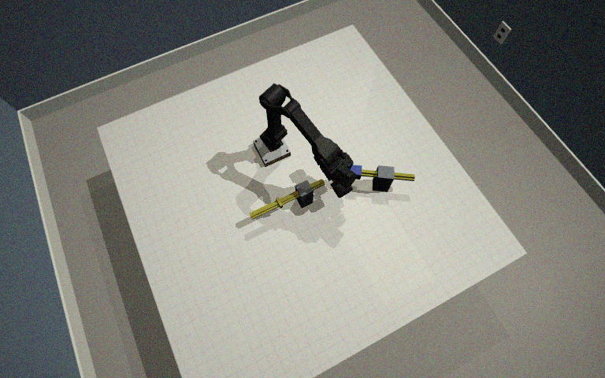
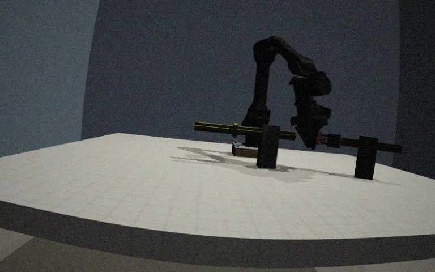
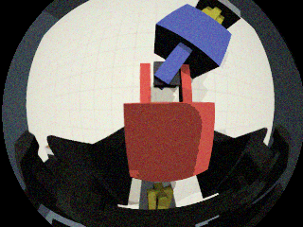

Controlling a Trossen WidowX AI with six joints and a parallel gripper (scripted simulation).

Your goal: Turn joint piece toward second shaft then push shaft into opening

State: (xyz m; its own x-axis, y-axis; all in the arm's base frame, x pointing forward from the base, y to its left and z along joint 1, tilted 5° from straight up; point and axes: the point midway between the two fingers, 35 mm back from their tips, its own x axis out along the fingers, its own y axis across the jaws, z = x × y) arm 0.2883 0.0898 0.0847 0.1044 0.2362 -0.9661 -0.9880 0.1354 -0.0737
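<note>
The red joint piece lies 10 mm to the left of my gripper tip and 40 mm above it.
</note>
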